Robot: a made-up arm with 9 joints. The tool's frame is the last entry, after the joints. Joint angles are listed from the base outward. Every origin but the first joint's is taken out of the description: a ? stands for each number. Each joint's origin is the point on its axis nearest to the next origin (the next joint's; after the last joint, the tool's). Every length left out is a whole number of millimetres.
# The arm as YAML. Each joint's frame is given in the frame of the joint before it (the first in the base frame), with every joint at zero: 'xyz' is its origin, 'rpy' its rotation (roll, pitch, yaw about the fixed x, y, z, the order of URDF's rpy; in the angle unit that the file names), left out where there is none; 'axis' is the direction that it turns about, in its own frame. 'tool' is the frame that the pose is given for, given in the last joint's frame.
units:
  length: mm
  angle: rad
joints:
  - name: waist
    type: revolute
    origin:
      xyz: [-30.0, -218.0, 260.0]
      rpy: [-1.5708, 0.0, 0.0]
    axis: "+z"
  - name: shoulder
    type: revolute
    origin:
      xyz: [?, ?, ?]
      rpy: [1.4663, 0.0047, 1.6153]
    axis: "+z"
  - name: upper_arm
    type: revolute
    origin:
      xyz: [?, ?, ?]
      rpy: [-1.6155, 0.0, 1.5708]
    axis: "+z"
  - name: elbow
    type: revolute
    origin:
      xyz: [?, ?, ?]
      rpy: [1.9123, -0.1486, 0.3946]
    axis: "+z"
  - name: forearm
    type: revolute
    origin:
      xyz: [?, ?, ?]
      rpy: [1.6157, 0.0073, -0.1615]
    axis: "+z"
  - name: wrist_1
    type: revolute
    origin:
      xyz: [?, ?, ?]
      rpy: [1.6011, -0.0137, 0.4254]
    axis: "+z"
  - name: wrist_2
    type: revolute
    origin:
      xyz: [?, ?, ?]
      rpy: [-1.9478, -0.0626, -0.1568]
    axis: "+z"
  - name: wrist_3
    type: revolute
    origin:
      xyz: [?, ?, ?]
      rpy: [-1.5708, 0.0, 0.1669]
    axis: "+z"
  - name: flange
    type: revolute
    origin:
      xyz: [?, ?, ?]
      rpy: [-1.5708, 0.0, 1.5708]
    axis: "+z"
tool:
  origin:
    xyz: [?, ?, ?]
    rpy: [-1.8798, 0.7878, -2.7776]
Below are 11 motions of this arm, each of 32 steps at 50 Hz.
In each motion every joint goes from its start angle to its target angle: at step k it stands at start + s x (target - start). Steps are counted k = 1, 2, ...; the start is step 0. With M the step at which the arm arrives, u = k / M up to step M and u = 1 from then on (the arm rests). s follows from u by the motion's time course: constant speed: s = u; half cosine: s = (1 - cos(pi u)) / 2; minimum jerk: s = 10 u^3 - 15 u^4 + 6 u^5.
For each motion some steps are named. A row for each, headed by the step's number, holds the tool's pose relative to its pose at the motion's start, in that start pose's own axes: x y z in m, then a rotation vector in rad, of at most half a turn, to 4 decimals.
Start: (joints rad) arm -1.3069 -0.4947 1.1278 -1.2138 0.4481 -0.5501 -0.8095 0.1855 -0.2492
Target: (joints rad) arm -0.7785 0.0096 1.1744 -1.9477 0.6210 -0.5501 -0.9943 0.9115 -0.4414
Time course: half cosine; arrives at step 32
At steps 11, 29, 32:
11: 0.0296 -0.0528 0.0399 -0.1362 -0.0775 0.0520
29: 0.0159 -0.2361 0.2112 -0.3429 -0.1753 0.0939
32: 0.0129 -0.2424 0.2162 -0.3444 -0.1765 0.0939

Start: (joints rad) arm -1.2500 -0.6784 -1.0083 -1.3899 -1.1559 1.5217 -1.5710 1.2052 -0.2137
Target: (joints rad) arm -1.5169 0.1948 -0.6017 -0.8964 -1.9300 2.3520 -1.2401 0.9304 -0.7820
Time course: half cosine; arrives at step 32
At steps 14, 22, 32:
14: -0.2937 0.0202 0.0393 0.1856 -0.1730 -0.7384
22: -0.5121 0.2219 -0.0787 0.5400 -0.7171 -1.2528
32: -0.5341 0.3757 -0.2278 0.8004 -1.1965 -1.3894

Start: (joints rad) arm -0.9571 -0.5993 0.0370 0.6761 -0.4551 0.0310 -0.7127 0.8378 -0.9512
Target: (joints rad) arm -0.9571 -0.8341 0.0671 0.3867 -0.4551 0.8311 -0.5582 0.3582 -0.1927
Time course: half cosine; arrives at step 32
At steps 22, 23, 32:
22: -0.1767 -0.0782 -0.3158 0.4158 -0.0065 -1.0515
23: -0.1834 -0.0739 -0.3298 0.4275 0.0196 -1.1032
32: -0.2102 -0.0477 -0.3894 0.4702 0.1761 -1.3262

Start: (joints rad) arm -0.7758 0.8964 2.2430 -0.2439 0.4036 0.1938 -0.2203 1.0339 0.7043
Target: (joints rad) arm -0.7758 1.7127 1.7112 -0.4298 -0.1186 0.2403 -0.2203 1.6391 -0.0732
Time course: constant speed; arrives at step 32
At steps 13, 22, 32:
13: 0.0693 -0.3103 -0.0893 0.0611 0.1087 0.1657
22: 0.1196 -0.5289 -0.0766 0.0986 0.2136 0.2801
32: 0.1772 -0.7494 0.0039 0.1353 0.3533 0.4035

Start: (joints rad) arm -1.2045 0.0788 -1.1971 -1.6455 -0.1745 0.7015 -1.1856 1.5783 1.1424
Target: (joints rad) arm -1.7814 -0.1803 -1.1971 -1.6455 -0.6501 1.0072 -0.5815 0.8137 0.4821
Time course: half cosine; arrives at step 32
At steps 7, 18, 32:
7: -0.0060 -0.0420 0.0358 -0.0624 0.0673 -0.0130
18: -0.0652 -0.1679 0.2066 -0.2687 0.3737 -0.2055
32: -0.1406 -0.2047 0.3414 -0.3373 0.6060 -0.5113

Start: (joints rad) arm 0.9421 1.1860 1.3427 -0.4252 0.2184 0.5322 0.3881 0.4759 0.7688
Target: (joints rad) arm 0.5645 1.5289 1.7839 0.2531 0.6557 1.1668 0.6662 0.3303 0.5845
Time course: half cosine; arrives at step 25
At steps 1, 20, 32:
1: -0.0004 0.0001 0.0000 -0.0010 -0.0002 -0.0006
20: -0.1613 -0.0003 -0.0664 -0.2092 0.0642 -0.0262
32: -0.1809 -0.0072 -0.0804 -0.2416 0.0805 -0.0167

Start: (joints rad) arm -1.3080 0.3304 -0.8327 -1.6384 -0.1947 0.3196 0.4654 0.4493 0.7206
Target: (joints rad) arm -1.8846 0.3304 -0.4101 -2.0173 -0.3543 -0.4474 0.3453 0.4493 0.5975
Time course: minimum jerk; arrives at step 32
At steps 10, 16, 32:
10: 0.0177 -0.0358 0.0365 0.0226 -0.1275 -0.0456
16: 0.0286 -0.0971 0.1052 0.0349 -0.3430 -0.1007
32: -0.0018 -0.1722 0.2103 -0.0149 -0.6349 -0.1381

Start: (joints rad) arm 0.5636 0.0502 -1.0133 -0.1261 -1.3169 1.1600 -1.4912 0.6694 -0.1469
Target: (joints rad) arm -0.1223 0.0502 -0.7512 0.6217 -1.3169 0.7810 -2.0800 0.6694 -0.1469
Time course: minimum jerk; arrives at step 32
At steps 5, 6, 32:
5: -0.0115 -0.0028 0.0013 -0.0113 0.0033 -0.0260
6: -0.0189 -0.0045 0.0021 -0.0185 0.0058 -0.0427
32: -0.3780 0.0559 0.0270 -0.2792 0.5362 -0.9177

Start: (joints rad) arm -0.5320 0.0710 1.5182 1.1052 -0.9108 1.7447 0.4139 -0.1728 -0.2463
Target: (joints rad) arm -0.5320 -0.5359 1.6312 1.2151 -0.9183 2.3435 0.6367 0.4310 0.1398
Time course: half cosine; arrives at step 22
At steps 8, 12, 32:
8: -0.0156 0.0243 -0.0042 -0.0236 -0.0538 0.1152
12: -0.0346 0.0458 -0.0019 -0.0351 -0.1233 0.2254
32: -0.0672 0.0743 0.0161 -0.0269 -0.2624 0.3922

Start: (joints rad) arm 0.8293 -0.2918 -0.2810 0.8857 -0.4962 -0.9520 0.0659 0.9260 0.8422
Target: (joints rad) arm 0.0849 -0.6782 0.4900 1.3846 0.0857 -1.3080 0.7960 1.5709 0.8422
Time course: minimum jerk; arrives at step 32
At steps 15, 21, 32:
15: 0.0707 -0.0174 0.0681 0.0371 -0.4157 -0.1389
21: 0.1608 -0.0552 0.1964 -0.0055 -0.7995 -0.1364
32: 0.2312 -0.0678 0.3251 -0.0318 -1.0975 -0.0665

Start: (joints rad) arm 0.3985 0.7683 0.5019 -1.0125 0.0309 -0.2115 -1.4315 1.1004 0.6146
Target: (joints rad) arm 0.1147 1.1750 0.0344 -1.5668 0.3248 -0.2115 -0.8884 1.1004 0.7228
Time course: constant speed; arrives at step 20
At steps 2, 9, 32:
2: -0.0239 -0.0522 0.0190 -0.0642 -0.0272 -0.1163
9: -0.1341 -0.2057 0.1067 -0.3117 -0.1209 -0.4937
32: -0.3502 -0.3301 0.2835 -0.7430 -0.2537 -0.9901

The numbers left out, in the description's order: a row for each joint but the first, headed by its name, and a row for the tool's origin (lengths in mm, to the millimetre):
shoulder: 18.0 -39.0 0.0
upper_arm: 184.0 -192.0 0.0
elbow: 319.0 -7.0 0.0
forearm: 53.0 -165.0 0.0
wrist_1: 32.0 -104.0 0.0
wrist_2: 8.0 -91.0 0.0
wrist_3: 289.0 150.0 0.0
flange: -220.0 -150.0 0.0
tool: 50.0 0.0 0.0

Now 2 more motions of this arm.
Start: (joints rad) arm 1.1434 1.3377 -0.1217 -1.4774 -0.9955 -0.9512 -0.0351 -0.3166 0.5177
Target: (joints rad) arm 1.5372 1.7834 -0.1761 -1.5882 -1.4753 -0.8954 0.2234 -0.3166 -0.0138
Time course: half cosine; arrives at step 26
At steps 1, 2, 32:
1: 0.0000 -0.0003 0.0004 0.0037 0.0010 0.0013
2: 0.0001 -0.0011 0.0017 0.0148 0.0040 0.0053
32: -0.0020 -0.1054 0.0733 0.8633 0.2764 0.5004

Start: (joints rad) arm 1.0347 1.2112 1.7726 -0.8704 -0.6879 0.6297 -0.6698 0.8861 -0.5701
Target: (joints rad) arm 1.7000 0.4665 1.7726 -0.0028 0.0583 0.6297 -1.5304 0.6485 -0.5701
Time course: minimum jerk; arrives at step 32
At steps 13, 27, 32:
13: -0.0370 0.2952 0.0883 -0.2578 -0.1019 0.3413
27: -0.4649 0.8163 -0.0914 -0.9858 -0.3084 0.9452
32: -0.4898 0.8301 -0.1140 -1.0284 -0.3179 0.9676

